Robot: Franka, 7 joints.
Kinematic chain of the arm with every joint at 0, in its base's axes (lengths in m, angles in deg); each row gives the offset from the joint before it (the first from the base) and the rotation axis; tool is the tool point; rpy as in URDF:
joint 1: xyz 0 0 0.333 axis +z
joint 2: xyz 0 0 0 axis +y
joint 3: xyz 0 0 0.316 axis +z
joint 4: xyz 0.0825 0 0 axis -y
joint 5: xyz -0.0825 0 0.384 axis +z
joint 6: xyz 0 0 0 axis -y
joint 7: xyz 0.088 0 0 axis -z
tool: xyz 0 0 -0.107 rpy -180 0 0
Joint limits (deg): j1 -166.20..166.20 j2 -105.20..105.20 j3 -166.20..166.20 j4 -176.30..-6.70 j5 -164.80..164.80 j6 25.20..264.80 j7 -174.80..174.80
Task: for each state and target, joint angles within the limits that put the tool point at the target. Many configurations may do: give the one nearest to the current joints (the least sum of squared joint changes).
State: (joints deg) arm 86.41 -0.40 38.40 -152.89 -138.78 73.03 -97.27
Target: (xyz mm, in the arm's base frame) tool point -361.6 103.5 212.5
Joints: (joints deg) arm 110.80 12.68 61.22 -163.62 -143.92 80.51 -97.27
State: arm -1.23 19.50 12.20 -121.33 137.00 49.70 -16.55
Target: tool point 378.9 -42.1 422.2
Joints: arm -17.33 -1.95 -4.16 -155.98 129.84 30.38 -16.55
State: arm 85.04 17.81 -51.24 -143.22 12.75 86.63 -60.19
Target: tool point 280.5 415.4 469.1
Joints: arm 93.98 -4.09 -40.89 -113.79 16.87 90.36 -60.19
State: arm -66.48 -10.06 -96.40 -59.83 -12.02 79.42 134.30
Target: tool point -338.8 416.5 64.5
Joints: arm -83.22 -62.96 -142.67 -89.97 -19.61 77.06 134.30
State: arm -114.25 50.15 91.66 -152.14 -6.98 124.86 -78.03
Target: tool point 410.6 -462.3 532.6
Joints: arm -125.06 50.28 95.97 -107.10 -7.00 138.81 -78.03
